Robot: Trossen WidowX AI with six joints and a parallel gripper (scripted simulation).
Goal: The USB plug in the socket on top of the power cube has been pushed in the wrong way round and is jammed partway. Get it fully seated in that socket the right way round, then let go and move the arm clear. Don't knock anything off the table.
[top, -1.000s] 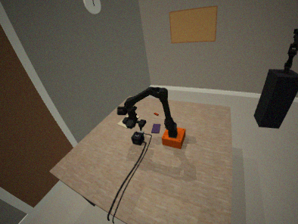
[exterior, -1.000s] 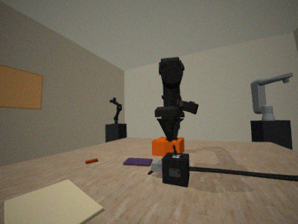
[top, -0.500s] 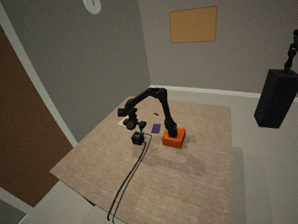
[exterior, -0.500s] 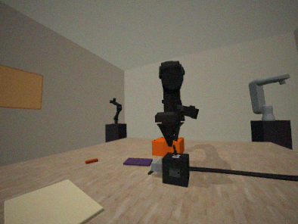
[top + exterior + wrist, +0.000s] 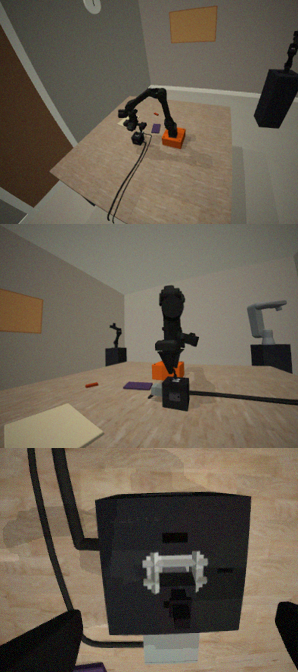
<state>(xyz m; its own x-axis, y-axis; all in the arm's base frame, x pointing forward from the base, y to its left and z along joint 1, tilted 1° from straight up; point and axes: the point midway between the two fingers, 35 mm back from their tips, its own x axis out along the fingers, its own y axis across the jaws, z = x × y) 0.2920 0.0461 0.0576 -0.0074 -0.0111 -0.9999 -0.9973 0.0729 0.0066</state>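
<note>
Right now my gripper tip is 10 mm above the dark USB plug. The rest, counted from my gripper tip: cream sheet: 250 mm to the right, 230 mm ahead, 100 mm below; purple flat piece: 180 mm to the right, 100 mm below, 100 mm behind; small red piece: 400 mm to the right, 100 mm below, 40 mm behind.
</note>
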